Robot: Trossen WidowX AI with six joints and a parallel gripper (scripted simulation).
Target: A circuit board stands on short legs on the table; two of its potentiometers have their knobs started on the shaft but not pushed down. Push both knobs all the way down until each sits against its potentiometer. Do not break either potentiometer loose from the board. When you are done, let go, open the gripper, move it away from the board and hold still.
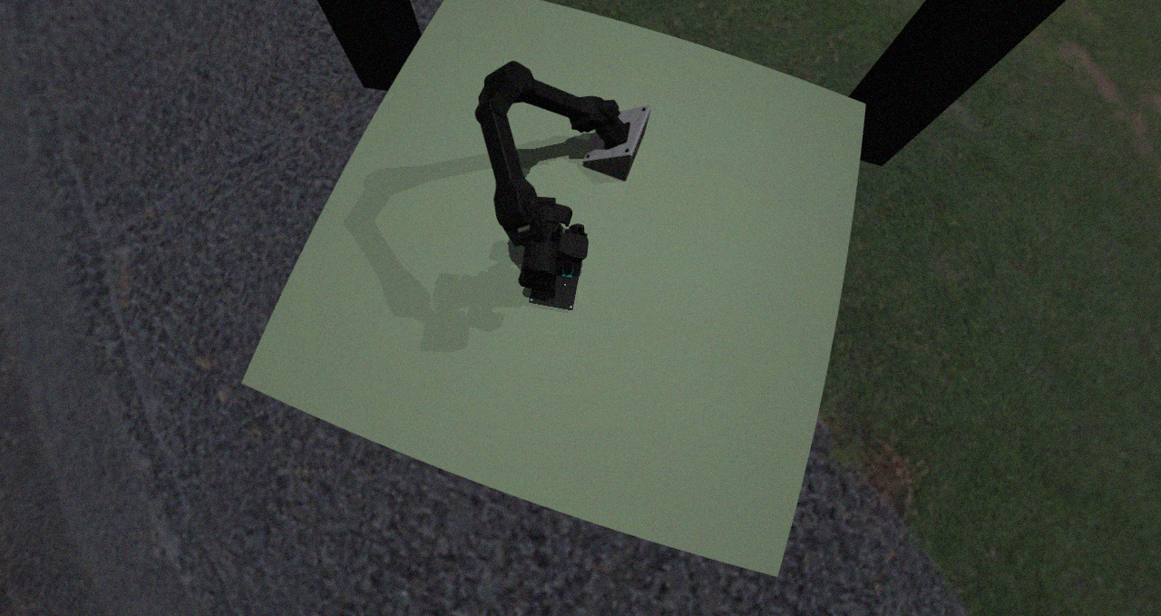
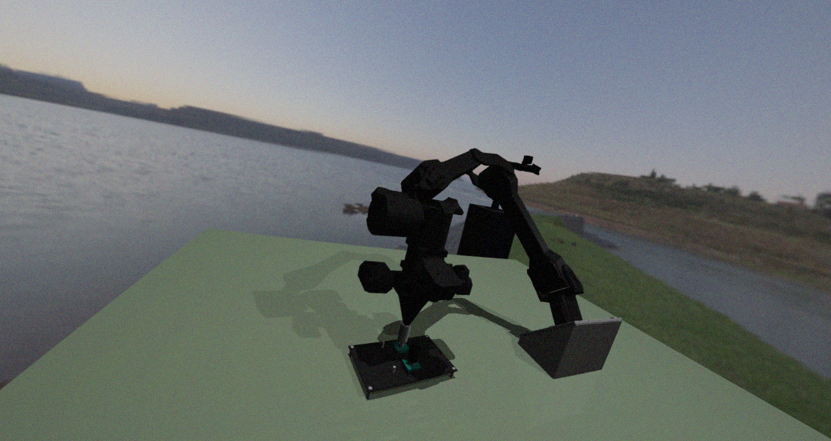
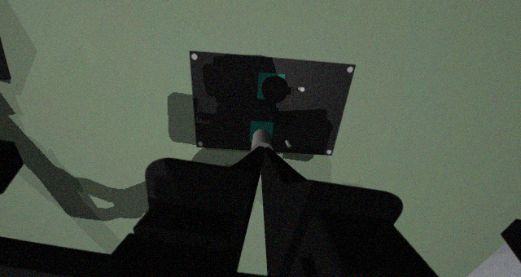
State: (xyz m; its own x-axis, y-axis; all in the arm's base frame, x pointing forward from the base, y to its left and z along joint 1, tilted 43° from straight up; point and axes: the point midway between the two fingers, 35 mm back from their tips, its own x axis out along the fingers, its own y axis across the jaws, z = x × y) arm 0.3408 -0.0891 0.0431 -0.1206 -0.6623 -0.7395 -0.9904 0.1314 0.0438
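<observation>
My gripper tip is now 20 mm above the pale knob.
</observation>
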